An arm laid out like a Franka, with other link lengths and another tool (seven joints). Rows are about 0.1 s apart.
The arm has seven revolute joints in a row. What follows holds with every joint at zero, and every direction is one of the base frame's.
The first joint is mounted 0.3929 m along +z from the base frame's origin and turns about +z.
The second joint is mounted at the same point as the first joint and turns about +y.
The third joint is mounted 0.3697 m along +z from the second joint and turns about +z.
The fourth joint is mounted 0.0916 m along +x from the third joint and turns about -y.
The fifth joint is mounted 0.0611 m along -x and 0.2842 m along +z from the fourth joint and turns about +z.
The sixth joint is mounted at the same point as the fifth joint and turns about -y.
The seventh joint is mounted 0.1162 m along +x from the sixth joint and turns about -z.
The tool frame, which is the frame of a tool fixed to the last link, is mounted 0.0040 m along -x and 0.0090 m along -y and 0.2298 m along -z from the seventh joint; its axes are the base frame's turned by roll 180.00, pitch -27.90 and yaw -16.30 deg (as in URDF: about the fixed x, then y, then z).
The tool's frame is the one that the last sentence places.
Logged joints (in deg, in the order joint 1, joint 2, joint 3, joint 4, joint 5, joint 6, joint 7), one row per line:
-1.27 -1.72 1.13 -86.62 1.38 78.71 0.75
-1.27 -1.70 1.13 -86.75 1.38 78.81 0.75
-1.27 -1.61 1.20 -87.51 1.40 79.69 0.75
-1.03 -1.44 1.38 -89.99 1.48 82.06 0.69
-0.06 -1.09 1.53 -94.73 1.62 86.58 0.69
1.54 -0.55 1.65 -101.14 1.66 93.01 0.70
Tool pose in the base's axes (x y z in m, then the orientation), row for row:
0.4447 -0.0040 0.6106 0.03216 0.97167 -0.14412 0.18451
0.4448 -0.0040 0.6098 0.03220 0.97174 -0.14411 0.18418
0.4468 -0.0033 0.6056 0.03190 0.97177 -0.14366 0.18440
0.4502 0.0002 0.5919 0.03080 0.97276 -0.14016 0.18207
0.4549 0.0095 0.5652 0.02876 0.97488 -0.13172 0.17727
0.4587 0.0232 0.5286 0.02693 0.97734 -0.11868 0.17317
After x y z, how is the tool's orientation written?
As a quaternion, w x y z.
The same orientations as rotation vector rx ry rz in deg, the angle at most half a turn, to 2 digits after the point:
171.41 -25.42 32.55
171.42 -25.42 32.49
171.45 -25.35 32.53
171.74 -24.75 32.15
172.34 -23.29 31.34
172.97 -21.00 30.65

